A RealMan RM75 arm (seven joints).
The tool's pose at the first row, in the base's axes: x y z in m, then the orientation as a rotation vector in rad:
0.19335, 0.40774, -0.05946, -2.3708, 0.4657, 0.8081
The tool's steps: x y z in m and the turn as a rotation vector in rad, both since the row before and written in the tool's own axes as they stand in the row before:
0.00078, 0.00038, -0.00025, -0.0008, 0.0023, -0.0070
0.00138, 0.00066, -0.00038, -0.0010, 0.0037, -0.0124
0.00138, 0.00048, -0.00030, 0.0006, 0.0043, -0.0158
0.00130, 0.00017, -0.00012, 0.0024, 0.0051, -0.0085
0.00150, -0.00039, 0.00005, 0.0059, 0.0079, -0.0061
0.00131, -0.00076, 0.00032, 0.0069, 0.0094, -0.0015
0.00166, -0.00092, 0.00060, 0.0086, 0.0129, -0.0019
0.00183, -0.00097, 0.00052, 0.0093, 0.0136, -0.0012
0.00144, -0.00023, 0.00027, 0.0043, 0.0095, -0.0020
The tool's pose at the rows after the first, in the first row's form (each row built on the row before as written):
0.19386, 0.40719, -0.05996, -2.3731, 0.4579, 0.8026
0.19475, 0.40627, -0.06087, -2.3765, 0.4440, 0.7931
0.19571, 0.40554, -0.06175, -2.3787, 0.4267, 0.7808
0.19669, 0.40519, -0.06255, -2.3793, 0.4191, 0.7701
0.19802, 0.40536, -0.06333, -2.3778, 0.4166, 0.7559
0.19926, 0.40600, -0.06399, -2.3758, 0.4206, 0.7417
0.20075, 0.40689, -0.06496, -2.3738, 0.4261, 0.7227
0.20245, 0.40774, -0.06593, -2.3713, 0.4328, 0.7029
0.20361, 0.40790, -0.06684, -2.3716, 0.4355, 0.6894

